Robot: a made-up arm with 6 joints.
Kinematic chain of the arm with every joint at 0, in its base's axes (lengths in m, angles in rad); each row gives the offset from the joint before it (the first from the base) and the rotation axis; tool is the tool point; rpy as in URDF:
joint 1: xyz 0 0 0.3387 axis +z
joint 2: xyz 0 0 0 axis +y
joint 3: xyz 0.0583 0 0.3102 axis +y
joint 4: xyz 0.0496 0 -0.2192 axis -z
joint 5: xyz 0 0 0 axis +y
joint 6: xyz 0.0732 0 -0.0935 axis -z
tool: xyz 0 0 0 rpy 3.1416 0 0
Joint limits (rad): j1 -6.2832..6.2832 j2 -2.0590..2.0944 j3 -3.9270..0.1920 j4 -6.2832..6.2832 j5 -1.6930..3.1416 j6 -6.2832..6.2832
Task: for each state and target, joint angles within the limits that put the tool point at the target. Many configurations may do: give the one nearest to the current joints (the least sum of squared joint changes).
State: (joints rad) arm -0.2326 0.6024 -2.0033 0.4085 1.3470 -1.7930
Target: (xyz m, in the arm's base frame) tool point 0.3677 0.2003 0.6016
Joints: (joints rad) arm 0.3883 0.2274 -1.8290 0.4991 1.6120 -1.7930
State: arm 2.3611 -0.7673 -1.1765 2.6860 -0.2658 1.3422
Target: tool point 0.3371 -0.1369 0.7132
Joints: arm 2.6226 -1.5205 -1.8530 2.5123 -0.0995 1.3422
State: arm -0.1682 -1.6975 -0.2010 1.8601 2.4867 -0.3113
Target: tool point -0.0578 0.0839 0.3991
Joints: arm 0.2777 -1.8237 0.1920 1.7213 1.6295 -0.3113
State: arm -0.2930 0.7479 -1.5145 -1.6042 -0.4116 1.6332
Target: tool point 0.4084 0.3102 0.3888
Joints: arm 0.4423 0.7664 -1.6498 -1.5432 -0.4314 1.6332
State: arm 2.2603 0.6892 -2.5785 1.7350 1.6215 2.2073
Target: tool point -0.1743 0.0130 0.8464
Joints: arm 2.3510 0.2879 -3.1254 1.8258 2.2891 2.2073
